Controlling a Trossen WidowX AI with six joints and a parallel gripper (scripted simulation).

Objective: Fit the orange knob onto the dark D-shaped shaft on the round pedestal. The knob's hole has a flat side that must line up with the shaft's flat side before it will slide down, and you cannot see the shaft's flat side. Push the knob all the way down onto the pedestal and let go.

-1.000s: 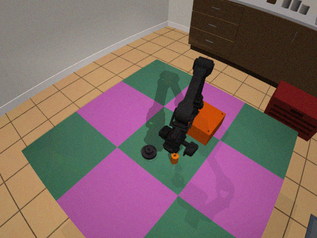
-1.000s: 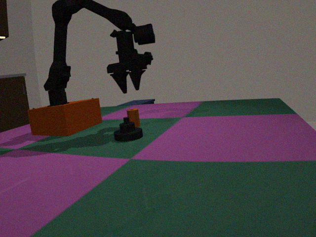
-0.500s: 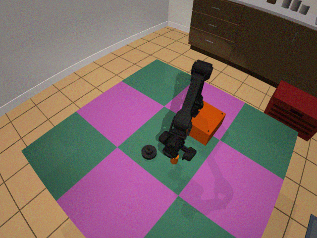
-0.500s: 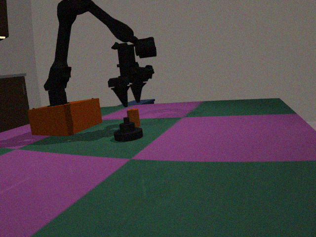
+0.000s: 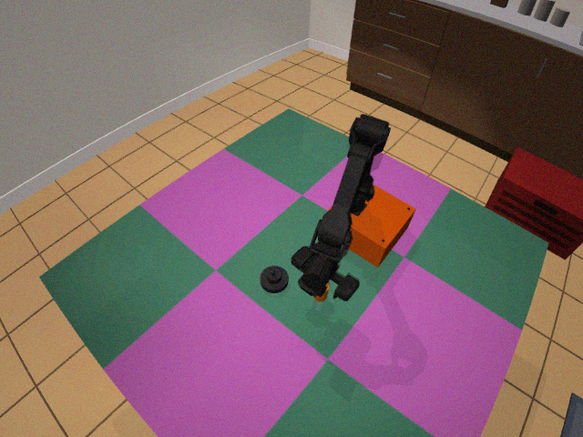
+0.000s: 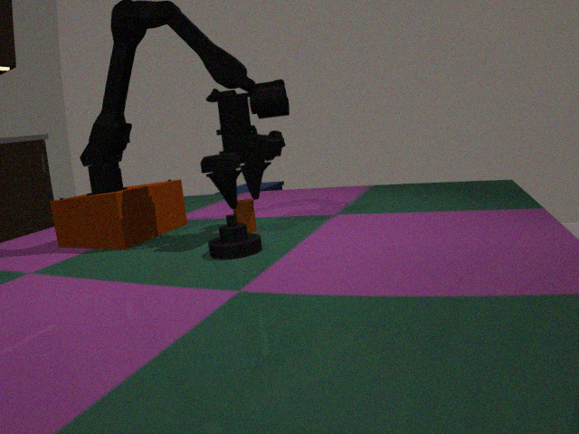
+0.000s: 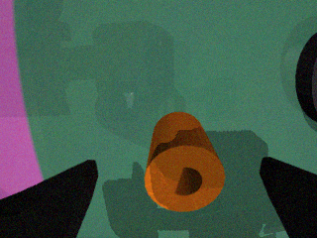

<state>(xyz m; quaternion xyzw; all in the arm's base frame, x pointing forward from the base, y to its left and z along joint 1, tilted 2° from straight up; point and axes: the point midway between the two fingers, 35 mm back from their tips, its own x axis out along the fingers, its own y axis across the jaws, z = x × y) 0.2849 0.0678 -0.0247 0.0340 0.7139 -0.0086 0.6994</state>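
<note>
My gripper tip is 2 cm above the orange knob. Also, from my gripper tip: pedestal: 14 cm to the right, 4 cm ahead, 2 cm below.
</note>
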